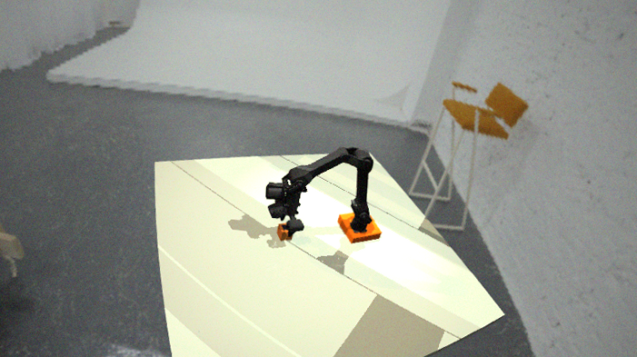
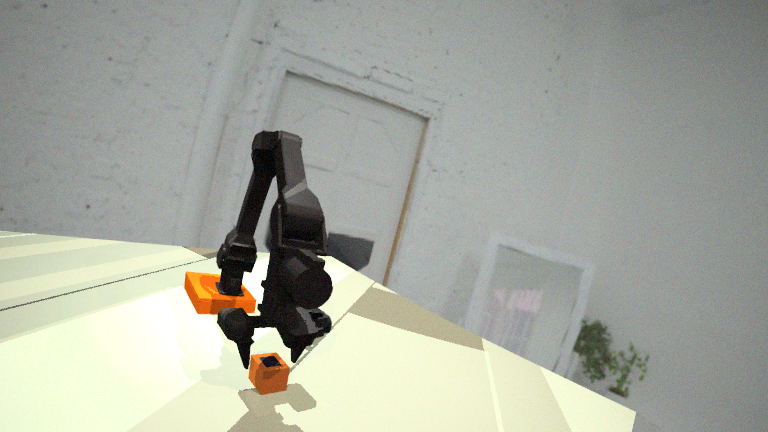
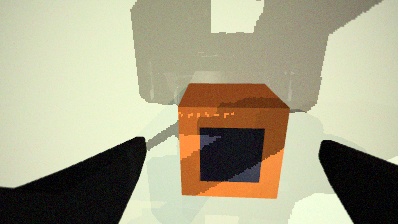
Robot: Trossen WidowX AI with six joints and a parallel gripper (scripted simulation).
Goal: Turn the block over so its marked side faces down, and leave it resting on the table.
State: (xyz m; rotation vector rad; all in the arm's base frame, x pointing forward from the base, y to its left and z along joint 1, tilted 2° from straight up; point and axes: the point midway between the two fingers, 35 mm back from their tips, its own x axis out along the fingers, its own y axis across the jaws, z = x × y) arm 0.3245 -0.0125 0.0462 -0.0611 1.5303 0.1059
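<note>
My gripper tip is 10 mm above the orange block.
</note>
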